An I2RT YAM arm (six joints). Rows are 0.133 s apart.
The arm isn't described. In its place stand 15 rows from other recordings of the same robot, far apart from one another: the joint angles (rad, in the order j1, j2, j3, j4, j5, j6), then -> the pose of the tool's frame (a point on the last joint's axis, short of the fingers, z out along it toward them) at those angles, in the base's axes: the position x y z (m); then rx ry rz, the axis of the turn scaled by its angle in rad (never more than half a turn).
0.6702, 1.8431, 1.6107, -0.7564, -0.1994, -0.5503 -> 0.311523 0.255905 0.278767 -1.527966 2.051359 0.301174
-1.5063, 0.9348, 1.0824, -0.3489, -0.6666, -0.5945 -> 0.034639 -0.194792 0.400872 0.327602 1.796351 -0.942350
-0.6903, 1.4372, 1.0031, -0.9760, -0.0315, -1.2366 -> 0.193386 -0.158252 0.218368 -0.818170 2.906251 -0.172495
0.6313, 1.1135, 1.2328, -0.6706, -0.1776, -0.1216 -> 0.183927 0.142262 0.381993 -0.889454 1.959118 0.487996
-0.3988, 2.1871, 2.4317, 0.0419, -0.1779, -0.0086 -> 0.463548 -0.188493 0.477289 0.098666 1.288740 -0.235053
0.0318, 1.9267, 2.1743, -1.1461, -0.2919, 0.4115 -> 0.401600 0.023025 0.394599 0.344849 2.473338 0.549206
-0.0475, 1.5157, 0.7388, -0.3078, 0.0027, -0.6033 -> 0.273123 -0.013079 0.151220 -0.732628 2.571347 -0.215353
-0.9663, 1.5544, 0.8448, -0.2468, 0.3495, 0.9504 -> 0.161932 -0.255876 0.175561 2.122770 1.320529 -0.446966
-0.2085, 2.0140, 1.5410, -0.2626, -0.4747, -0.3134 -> 0.450459 -0.078674 0.222891 -0.352801 2.194882 0.263580
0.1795, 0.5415, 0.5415, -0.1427, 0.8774, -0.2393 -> 0.137264 -0.002919 0.295813 0.303216 1.697287 -0.790430
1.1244, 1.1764, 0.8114, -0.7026, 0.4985, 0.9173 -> 0.110156 0.190731 0.233610 -0.093999 2.458598 0.211411
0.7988, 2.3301, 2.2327, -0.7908, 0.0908, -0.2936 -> 0.365368 0.370667 0.255946 -1.242283 2.119925 0.110021
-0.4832, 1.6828, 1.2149, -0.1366, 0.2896, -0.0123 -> 0.335483 -0.187503 0.257452 0.677517 2.102033 -0.594601
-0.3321, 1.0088, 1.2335, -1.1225, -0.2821, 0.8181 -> 0.166052 -0.046784 0.365375 1.255078 2.164489 0.554743
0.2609, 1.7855, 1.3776, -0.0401, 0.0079, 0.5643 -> 0.409462 0.109030 0.281856 0.315908 2.032638 0.511307
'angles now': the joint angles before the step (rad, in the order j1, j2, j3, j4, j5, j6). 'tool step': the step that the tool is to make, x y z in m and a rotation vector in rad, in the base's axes. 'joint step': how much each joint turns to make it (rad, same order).
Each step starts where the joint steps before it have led.
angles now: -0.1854 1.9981 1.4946 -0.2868 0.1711 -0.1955
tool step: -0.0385 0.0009 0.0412 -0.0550 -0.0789 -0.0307
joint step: -0.0117 -0.1941 -0.1243 0.0212 0.0404 -0.0160
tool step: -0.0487 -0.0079 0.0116 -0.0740 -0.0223 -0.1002
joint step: -0.0387 -0.1834 -0.1802 0.0382 0.0902 -0.0144
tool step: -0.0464 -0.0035 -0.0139 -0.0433 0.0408 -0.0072
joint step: -0.0438 -0.1528 -0.2020 0.0407 0.0033 -0.0668
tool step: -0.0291 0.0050 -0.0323 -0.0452 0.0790 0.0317
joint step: -0.0099 -0.0706 -0.1808 0.0717 0.0093 -0.0809
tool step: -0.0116 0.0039 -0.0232 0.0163 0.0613 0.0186
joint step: 0.0000 -0.0022 -0.0806 0.0194 -0.0125 -0.0145
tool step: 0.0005 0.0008 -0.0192 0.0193 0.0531 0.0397
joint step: -0.0005 0.0476 -0.0286 0.0275 -0.0307 -0.0273
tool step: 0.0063 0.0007 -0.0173 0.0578 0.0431 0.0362
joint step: 0.0020 0.0718 0.0051 0.0082 -0.0549 0.0033
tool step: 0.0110 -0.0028 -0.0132 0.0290 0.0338 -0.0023
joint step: 0.0000 0.0837 0.0334 0.0068 -0.0127 0.0135
